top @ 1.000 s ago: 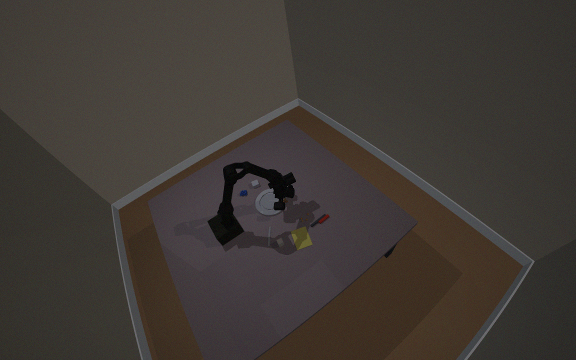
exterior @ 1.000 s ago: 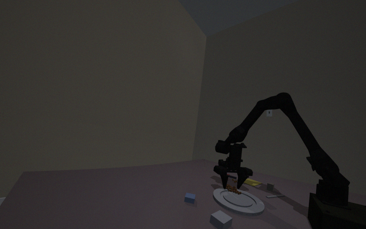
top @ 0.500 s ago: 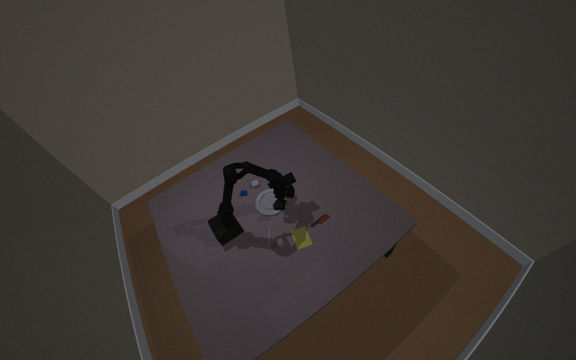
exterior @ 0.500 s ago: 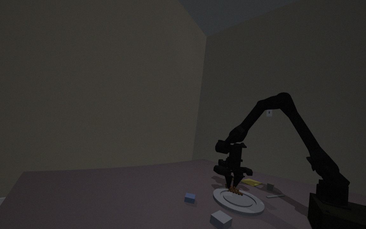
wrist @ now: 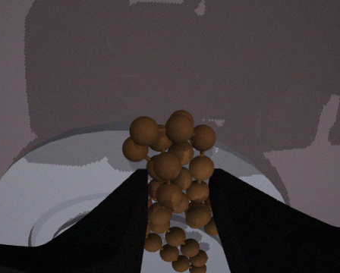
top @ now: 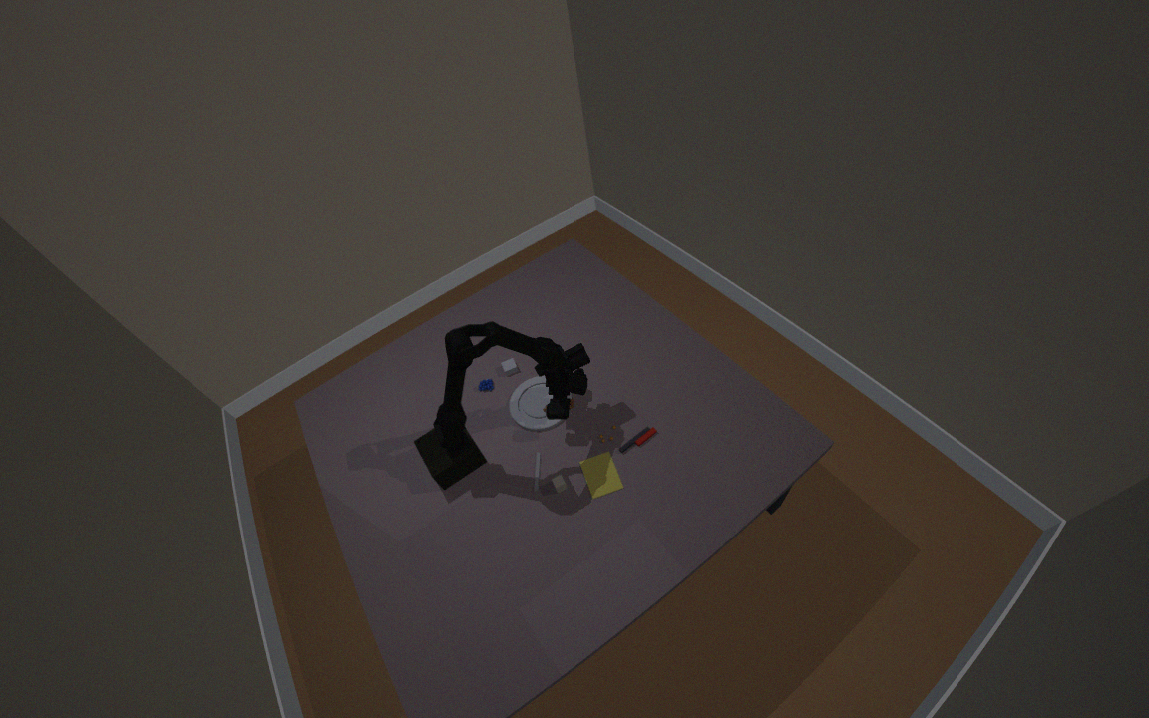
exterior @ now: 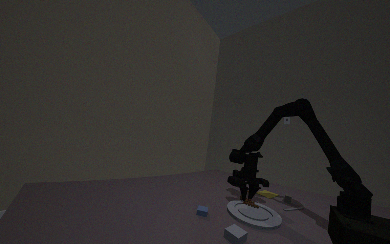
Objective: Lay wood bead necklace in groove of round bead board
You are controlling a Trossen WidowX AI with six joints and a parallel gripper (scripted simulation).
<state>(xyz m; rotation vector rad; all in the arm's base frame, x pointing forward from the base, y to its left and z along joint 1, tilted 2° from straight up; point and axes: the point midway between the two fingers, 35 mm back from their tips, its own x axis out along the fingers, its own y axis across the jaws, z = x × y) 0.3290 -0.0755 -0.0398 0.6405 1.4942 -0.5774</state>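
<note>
The round bead board lies 7 cm to the left of my gripper tip, 4 cm behind it and 1 cm below it. The rest, counted from my gripper tip: yellow pad: 24 cm to the right, 7 cm behind, 1 cm below; blue block: 21 cm to the left, 10 cm ahead, 1 cm below; thin stick: 20 cm behind, 11 cm to the right, 1 cm below.
</note>
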